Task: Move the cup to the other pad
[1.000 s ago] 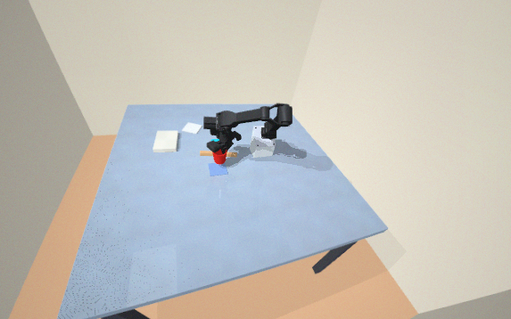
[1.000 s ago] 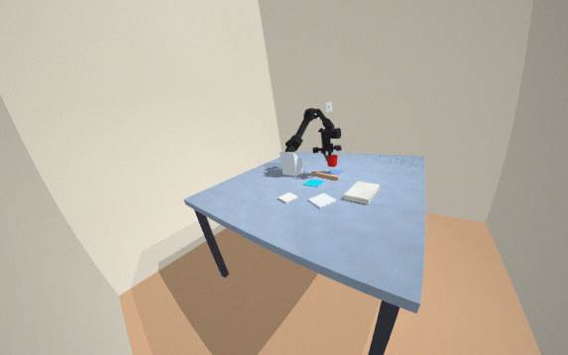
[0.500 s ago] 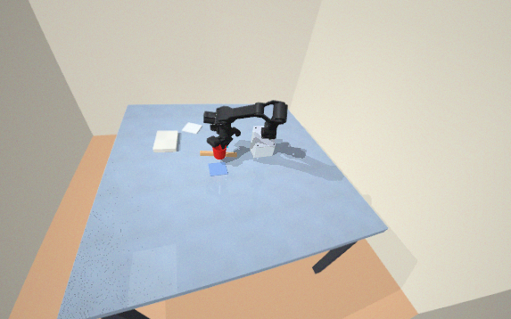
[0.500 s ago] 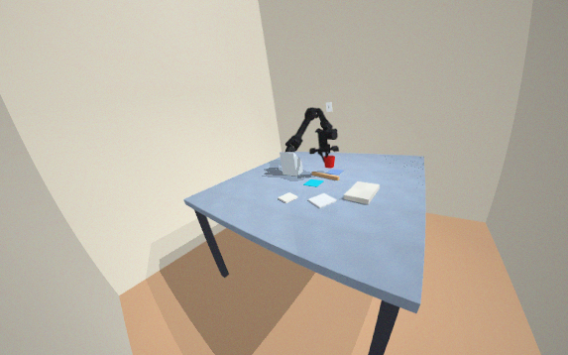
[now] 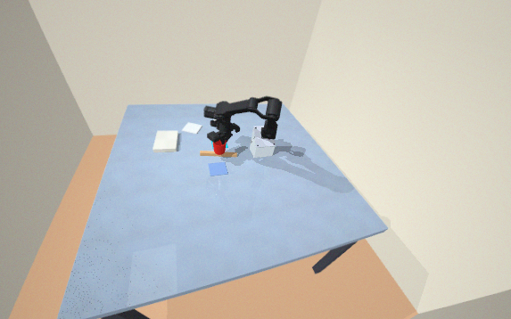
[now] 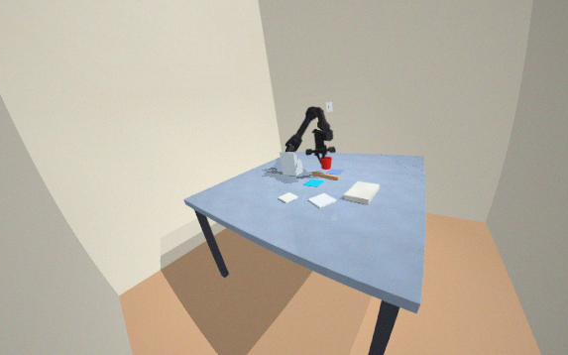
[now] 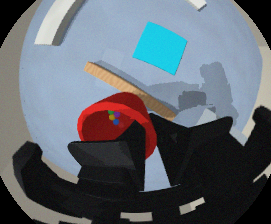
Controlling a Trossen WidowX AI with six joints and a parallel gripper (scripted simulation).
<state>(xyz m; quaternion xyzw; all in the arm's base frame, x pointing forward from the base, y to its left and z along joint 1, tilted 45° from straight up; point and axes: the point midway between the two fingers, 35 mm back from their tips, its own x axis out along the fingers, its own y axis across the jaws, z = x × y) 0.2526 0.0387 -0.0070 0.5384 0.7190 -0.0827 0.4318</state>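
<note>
Right now my gripper tip is 10 mm short of the cyan pad, 120 mm to the left of it and 100 mm above it. Also, from my gripper tip: red cup: 30 mm ahead, 20 mm to the left; pale blue pad: 40 mm ahead, 100 mm to the left, 100 mm below; bar: 20 mm ahead, 10 mm to the right, 90 mm below.
</note>
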